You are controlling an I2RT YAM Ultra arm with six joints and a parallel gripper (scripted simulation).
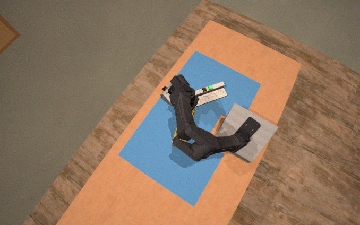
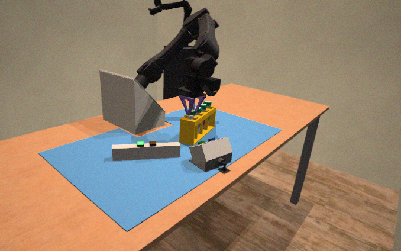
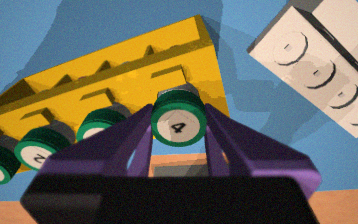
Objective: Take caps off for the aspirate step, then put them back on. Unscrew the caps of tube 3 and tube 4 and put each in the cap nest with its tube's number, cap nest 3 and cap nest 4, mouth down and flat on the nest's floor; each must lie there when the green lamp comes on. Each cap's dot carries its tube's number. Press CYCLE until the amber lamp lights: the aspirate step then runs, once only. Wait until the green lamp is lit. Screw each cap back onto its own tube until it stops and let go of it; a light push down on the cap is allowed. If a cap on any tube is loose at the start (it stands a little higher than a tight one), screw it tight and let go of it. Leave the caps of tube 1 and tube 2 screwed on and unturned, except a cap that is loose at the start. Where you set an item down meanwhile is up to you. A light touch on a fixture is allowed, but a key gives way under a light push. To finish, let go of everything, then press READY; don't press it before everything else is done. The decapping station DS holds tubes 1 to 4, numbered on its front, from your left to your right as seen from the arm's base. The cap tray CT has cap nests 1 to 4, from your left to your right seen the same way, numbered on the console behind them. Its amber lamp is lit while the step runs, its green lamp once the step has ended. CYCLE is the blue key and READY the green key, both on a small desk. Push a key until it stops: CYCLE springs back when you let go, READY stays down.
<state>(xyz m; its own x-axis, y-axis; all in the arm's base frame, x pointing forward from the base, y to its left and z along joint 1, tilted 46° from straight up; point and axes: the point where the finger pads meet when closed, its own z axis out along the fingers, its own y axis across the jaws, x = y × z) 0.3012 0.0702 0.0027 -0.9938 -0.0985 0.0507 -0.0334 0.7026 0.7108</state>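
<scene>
The cap 4 is right at my hand. Round my hand: cap 3: 50 mm to the left, 20 mm behind; blue key: 140 mm ahead, 50 mm below, 30 mm to the right; cap 2: 100 mm to the left, 40 mm behind.
</scene>
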